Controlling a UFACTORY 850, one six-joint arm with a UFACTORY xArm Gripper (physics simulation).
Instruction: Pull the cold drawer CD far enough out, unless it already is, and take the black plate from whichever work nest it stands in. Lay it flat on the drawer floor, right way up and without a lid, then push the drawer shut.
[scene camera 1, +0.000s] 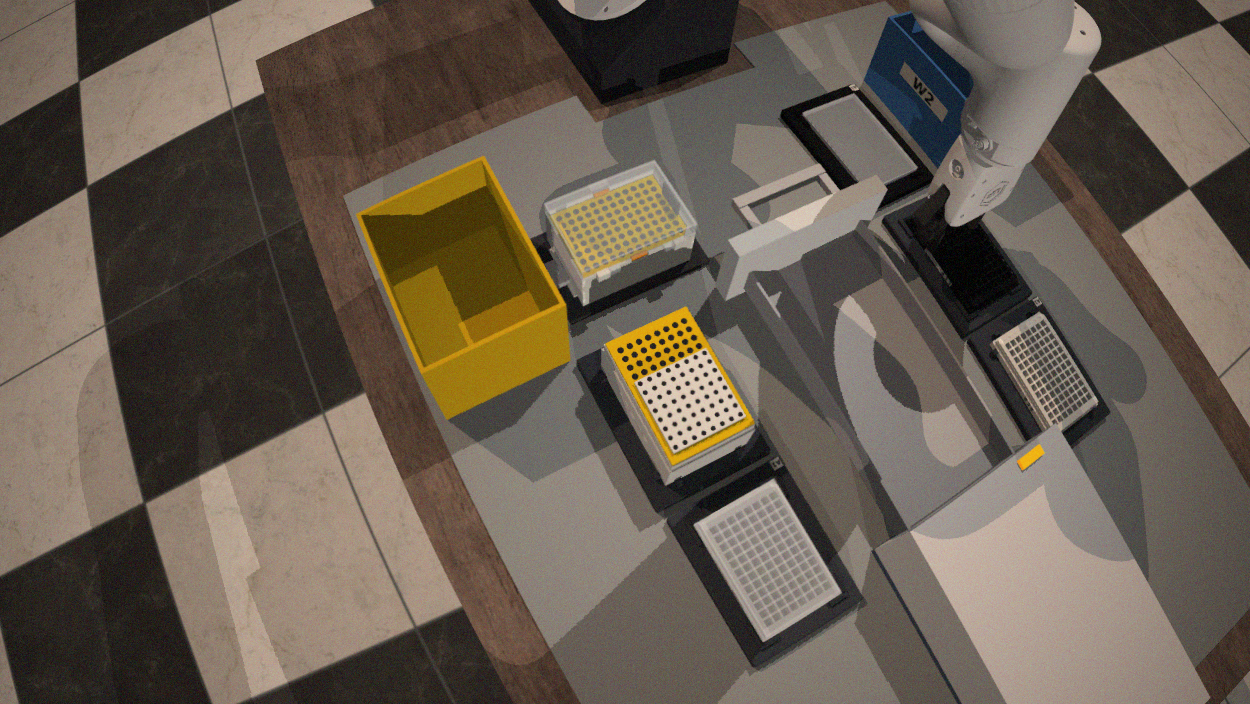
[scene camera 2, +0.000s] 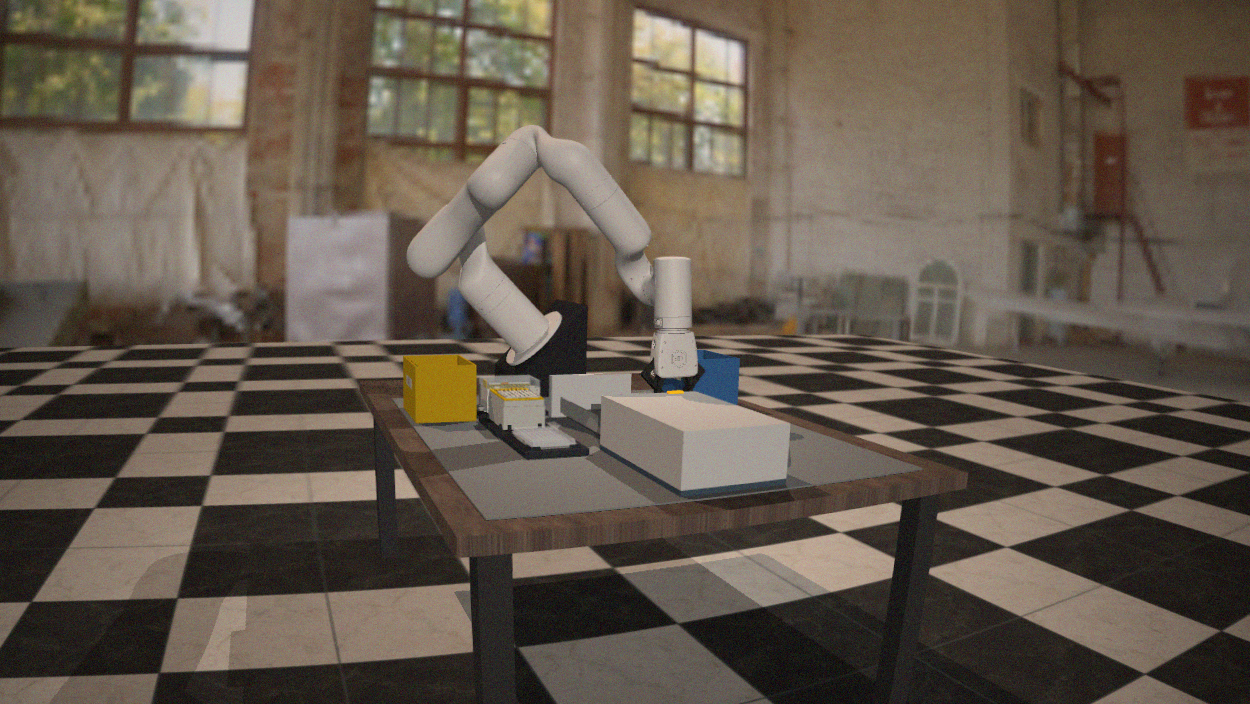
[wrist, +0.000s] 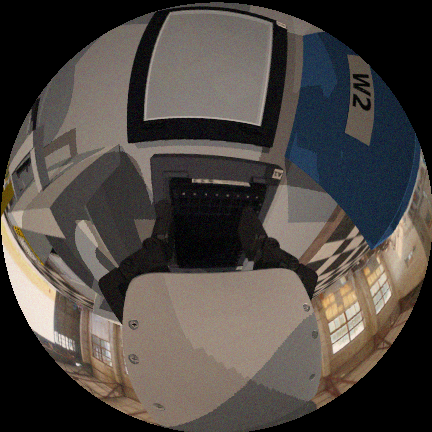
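The black plate (scene camera 1: 984, 266) (wrist: 207, 245) stands flat in a dark nest (scene camera 1: 1030, 303) (wrist: 215, 162) beside the drawer, wells up, with no lid visible. My gripper (scene camera 1: 942, 243) (scene camera 2: 673, 383) (wrist: 207, 216) points down over this nest, shut on the black plate, with one finger against each long side. In scene camera 2 the housing hides the plate. The cold drawer (scene camera 1: 892, 358) is pulled well out of its white housing (scene camera 1: 1058, 577) (scene camera 2: 699, 441). Its upright front panel (scene camera 1: 809, 229) (scene camera 2: 590, 393) has a frame-shaped handle. Its visible floor is bare.
A blue W2 bin (scene camera 1: 914, 87) (wrist: 345, 115) and a nest with a pale flat piece (scene camera 1: 861, 135) (wrist: 210, 67) stand beyond the plate. A white plate (scene camera 1: 1047, 371) is nearer the housing. Across the drawer are tip racks (scene camera 1: 691, 393) (scene camera 1: 621, 227), a clear-white plate (scene camera 1: 769, 559) and a yellow bin (scene camera 1: 498, 358).
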